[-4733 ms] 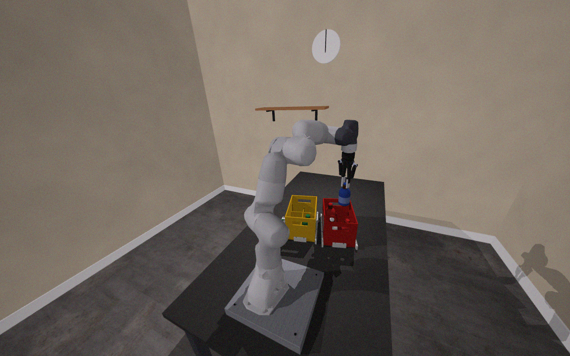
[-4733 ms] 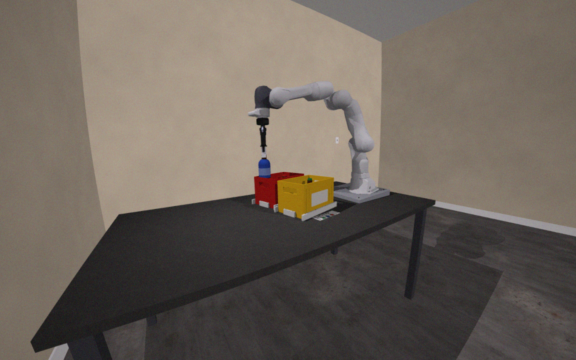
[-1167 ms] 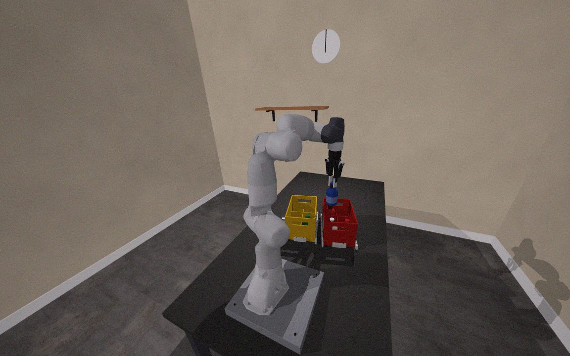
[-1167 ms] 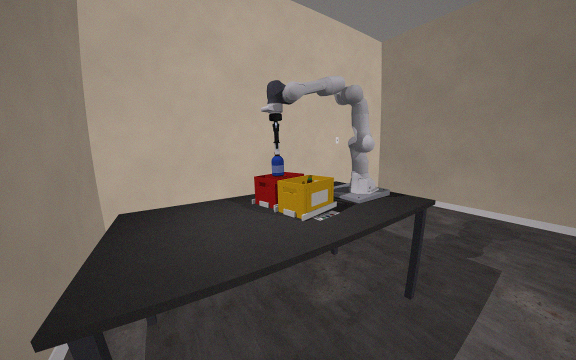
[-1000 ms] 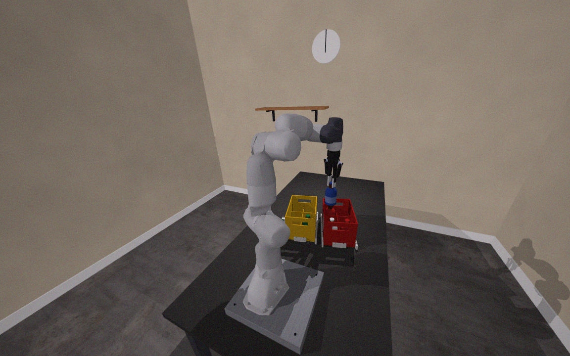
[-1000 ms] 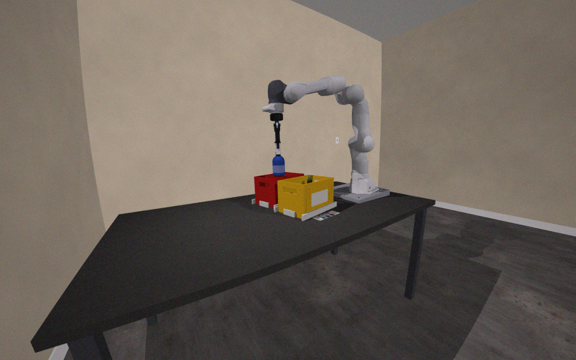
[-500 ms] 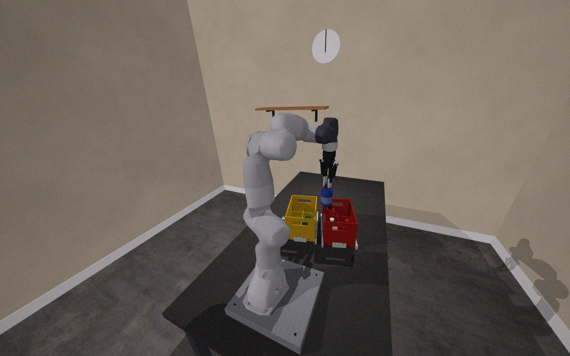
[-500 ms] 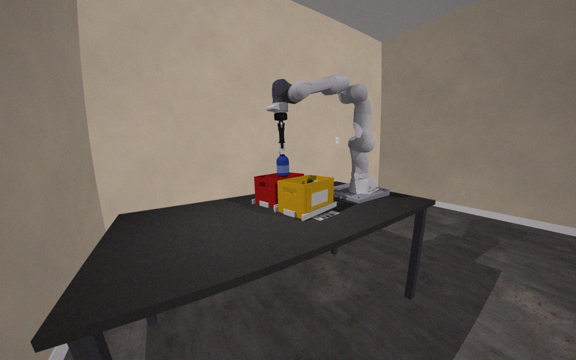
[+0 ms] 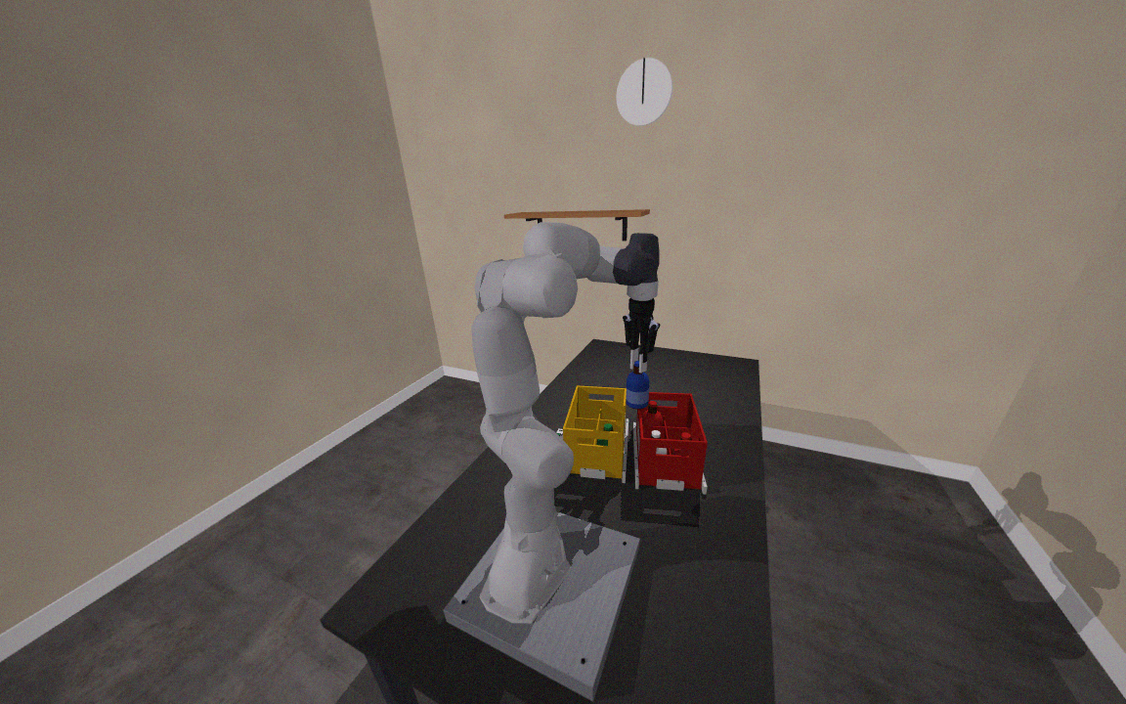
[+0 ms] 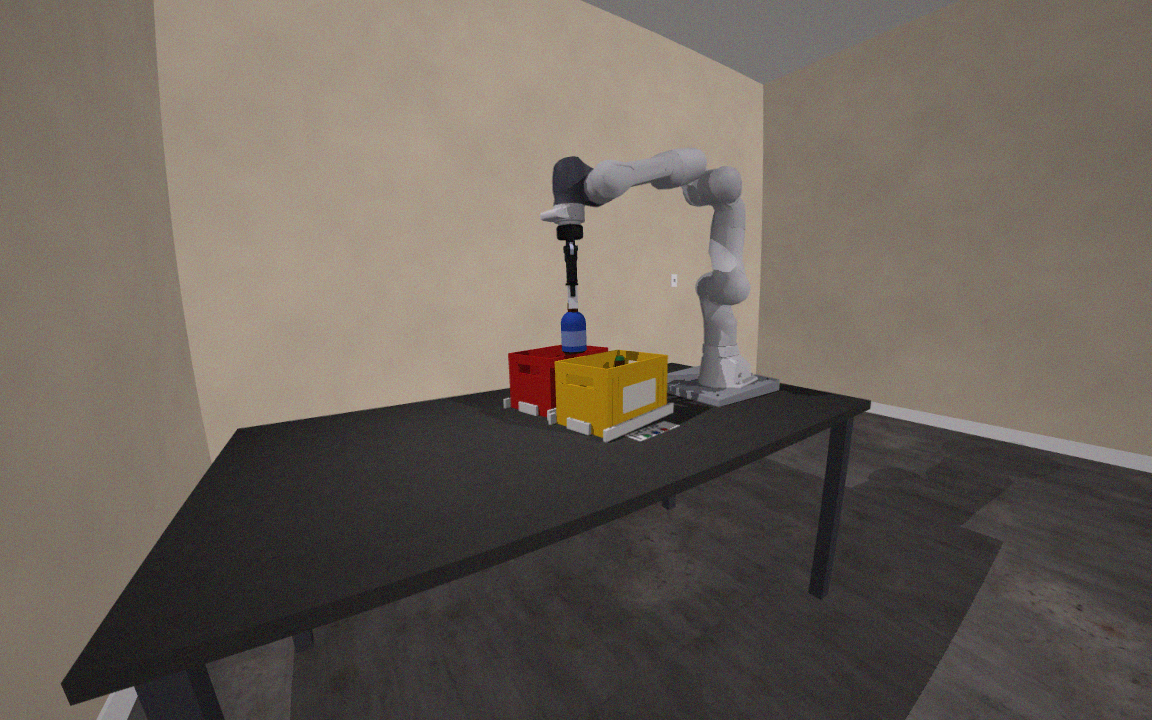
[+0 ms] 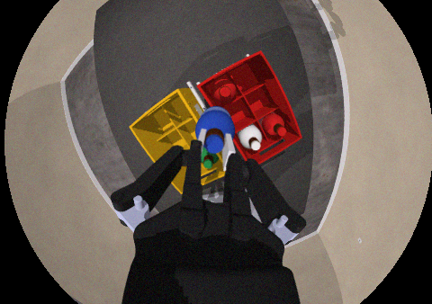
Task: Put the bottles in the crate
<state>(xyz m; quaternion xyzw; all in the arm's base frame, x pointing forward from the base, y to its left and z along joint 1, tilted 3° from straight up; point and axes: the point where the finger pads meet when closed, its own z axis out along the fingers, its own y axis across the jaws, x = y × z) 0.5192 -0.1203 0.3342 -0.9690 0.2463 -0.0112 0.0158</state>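
Right now my hand is 80 mm above the blue-labelled bottle. From my hand the other things lie so: green-labelled bottle (130 mm behind, 60 mm to the left, 260 mm below); white-capped bottle (110 mm behind, 90 mm to the right, 260 mm below); red crate (10 mm behind, 110 mm to the right, 260 mm below).
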